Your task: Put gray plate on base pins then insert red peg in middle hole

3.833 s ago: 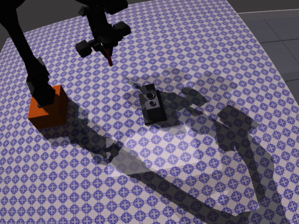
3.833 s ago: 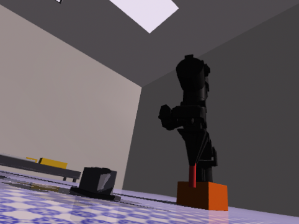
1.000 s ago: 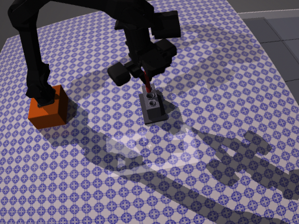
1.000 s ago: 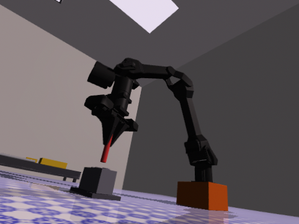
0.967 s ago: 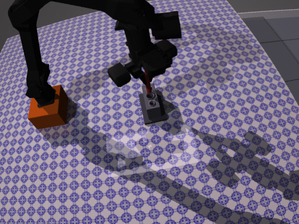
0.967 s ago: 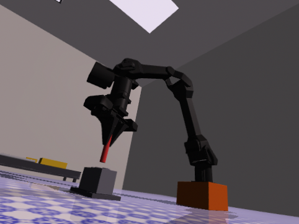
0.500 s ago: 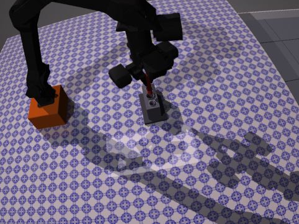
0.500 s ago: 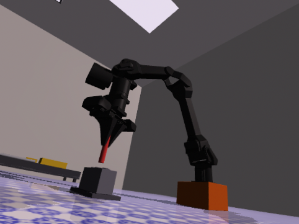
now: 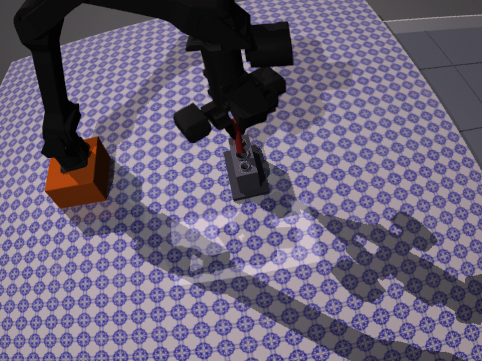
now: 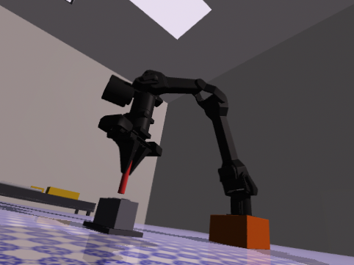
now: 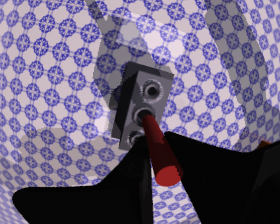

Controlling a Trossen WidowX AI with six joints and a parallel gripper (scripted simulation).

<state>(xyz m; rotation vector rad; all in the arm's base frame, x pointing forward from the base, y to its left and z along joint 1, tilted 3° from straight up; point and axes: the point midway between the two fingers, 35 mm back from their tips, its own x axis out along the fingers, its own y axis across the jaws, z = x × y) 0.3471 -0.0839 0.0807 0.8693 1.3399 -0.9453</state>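
My gripper tip is 7 cm above the gray plate. Round my gripper tip: red peg right at my gripper tip; dark base 10 cm below.
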